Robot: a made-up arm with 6 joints. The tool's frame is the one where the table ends. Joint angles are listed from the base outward.
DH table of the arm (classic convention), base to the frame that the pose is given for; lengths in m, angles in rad. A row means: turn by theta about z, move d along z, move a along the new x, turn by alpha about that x. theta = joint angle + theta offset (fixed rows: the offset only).
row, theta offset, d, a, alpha
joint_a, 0, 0.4, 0.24, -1.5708
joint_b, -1.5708, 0, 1.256, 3.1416
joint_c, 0, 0, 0.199, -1.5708
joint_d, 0, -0.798, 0, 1.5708
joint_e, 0, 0, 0, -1.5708
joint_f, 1.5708, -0.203, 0, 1.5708
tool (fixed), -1.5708, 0, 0, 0
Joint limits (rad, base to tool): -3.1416..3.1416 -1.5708..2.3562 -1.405..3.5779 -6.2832..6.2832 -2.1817..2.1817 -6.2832..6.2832
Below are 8 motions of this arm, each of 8 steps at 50 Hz.
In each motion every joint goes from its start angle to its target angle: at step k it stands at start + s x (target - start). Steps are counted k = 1, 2, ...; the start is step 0. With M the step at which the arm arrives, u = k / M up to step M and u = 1 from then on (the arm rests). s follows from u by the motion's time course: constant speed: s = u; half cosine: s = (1 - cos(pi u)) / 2; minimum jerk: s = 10 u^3 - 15 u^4 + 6 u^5.
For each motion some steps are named. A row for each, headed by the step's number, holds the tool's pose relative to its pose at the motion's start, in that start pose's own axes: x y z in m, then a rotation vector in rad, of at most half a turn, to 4 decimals.
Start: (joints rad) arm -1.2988 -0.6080 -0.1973 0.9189 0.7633 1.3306
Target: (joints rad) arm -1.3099 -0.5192 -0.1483 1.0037 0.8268 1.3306
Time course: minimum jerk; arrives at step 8
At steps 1, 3, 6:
1: 0.0013 0.0013 0.0001 -0.0008 -0.0014 -0.0002
3: 0.0216 0.0232 0.0011 -0.0126 -0.0236 -0.0031
6: 0.0685 0.0780 0.0052 -0.0391 -0.0783 -0.0105

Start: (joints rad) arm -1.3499 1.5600 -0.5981 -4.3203 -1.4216 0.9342
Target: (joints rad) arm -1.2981 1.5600 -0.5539 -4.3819 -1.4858 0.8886
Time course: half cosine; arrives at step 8
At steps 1, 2, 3, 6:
1: -0.0017 -0.0005 -0.0022 0.0030 0.0020 0.0036
2: -0.0068 -0.0019 -0.0084 0.0114 0.0078 0.0138
3: -0.0144 -0.0040 -0.0176 0.0241 0.0164 0.0290
6: -0.0414 -0.0110 -0.0480 0.0673 0.0457 0.0790

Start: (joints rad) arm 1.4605 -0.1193 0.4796 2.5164 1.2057 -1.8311
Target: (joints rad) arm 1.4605 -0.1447 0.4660 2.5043 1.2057 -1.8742
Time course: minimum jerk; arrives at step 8
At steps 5, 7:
5: -0.0211 0.0171 0.0080 0.0297 -0.0115 -0.0039
7: -0.0286 0.0233 0.0108 0.0403 -0.0156 -0.0052

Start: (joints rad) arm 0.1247 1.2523 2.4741 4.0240 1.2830 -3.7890
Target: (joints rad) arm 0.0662 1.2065 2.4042 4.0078 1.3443 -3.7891
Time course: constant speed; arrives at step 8
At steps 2, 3, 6, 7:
2: 0.0173 -0.0135 0.0141 -0.0040 0.0130 -0.0210
3: 0.0257 -0.0204 0.0212 -0.0060 0.0195 -0.0315
6: 0.0505 -0.0416 0.0425 -0.0114 0.0391 -0.0633
7: 0.0585 -0.0489 0.0497 -0.0131 0.0456 -0.0739

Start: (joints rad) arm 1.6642 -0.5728 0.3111 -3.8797 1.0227 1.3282
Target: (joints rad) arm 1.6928 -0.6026 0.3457 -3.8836 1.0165 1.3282
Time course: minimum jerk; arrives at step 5
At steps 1, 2, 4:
1: -0.0039 -0.0011 -0.0027 -0.0020 0.0035 0.0016
2: -0.0213 -0.0064 -0.0149 -0.0110 0.0192 0.0089
4: -0.0643 -0.0192 -0.0427 -0.0321 0.0572 0.0266

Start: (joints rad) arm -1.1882 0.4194 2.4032 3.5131 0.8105 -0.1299
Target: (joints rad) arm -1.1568 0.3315 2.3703 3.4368 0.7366 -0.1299
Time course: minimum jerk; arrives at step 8
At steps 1, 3, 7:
1: -0.0005 0.0001 -0.0025 0.0015 0.0018 -0.0011
3: -0.0096 0.0018 -0.0427 0.0263 0.0311 -0.0189
7: -0.0383 0.0114 -0.1522 0.0948 0.1119 -0.0655

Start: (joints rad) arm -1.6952 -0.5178 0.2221 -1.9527 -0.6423 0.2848
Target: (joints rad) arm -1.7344 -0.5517 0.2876 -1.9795 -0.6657 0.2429
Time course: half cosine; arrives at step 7
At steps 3, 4, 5, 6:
3: -0.0123 0.0445 -0.0154 -0.0079 0.0042 0.0343
4: -0.0197 0.0697 -0.0252 -0.0126 0.0073 0.0537
5: -0.0265 0.0922 -0.0346 -0.0170 0.0105 0.0711
6: -0.0313 0.1076 -0.0414 -0.0201 0.0130 0.0830

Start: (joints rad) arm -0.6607 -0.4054 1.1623 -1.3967 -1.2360 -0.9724
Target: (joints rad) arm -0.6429 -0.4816 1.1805 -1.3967 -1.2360 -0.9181
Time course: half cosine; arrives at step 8
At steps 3, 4, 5, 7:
3: -0.0168 0.0189 -0.0499 -0.0420 0.0091 0.0125
4: -0.0276 0.0301 -0.0809 -0.0681 0.0146 0.0204
5: -0.0388 0.0407 -0.1119 -0.0941 0.0199 0.0285
7: -0.0552 0.0549 -0.1559 -0.1309 0.0273 0.0400

